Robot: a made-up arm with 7 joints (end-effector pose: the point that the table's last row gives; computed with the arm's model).
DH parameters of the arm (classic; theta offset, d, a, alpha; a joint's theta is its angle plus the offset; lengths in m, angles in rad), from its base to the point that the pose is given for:
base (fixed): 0.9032 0 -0.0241 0
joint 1: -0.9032 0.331 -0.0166 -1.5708
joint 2: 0 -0.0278 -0.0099 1.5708
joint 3: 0 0.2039 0.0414 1.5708
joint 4: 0 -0.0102 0.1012 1.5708
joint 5: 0 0.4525 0.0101 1.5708
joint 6: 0 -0.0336 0.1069 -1.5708
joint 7: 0 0.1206 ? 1.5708
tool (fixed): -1.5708 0.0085 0 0
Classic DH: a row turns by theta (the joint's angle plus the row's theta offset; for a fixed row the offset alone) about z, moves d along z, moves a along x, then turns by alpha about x.
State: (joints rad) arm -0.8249 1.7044 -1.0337 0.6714 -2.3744 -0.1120 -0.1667
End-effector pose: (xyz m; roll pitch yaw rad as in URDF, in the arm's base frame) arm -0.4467 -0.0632 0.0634 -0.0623 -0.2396 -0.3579
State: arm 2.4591 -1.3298 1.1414 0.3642 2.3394 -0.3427 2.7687
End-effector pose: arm -0.3176 0.1005 0.4109 -2.4414 0.0308 -0.6765
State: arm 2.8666 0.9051 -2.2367 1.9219 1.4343 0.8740 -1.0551
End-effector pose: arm 0.0057 0.5019 0.8816 2.2939 -0.0840 -1.6212
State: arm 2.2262 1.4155 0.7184 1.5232 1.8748 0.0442 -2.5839
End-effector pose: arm -0.4071 -0.0101 -0.1561 0.8960 -0.8047 0.5426
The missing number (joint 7, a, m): -0.0296
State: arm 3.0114 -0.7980 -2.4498 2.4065 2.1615 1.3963 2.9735
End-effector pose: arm 0.7220 0.2244 0.6831 -2.9837 1.0767 -1.3459
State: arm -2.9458 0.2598 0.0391 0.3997 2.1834 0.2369 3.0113
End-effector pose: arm -0.1832 0.0283 -0.0762 2.0294 -1.2277 0.8758
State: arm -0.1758 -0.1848 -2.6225 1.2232 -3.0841 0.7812 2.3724
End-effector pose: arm -0.6632 -0.2934 0.2904 2.1933 0.2667 0.2688
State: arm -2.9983 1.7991 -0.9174 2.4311 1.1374 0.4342 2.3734
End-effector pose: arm -0.7380 0.2337 0.0158 -0.7034 -1.0246 -0.5807
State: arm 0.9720 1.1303 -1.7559 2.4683 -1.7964 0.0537 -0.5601
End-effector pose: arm 0.6415 0.3311 0.6154 -0.9345 0.5060 -2.9148
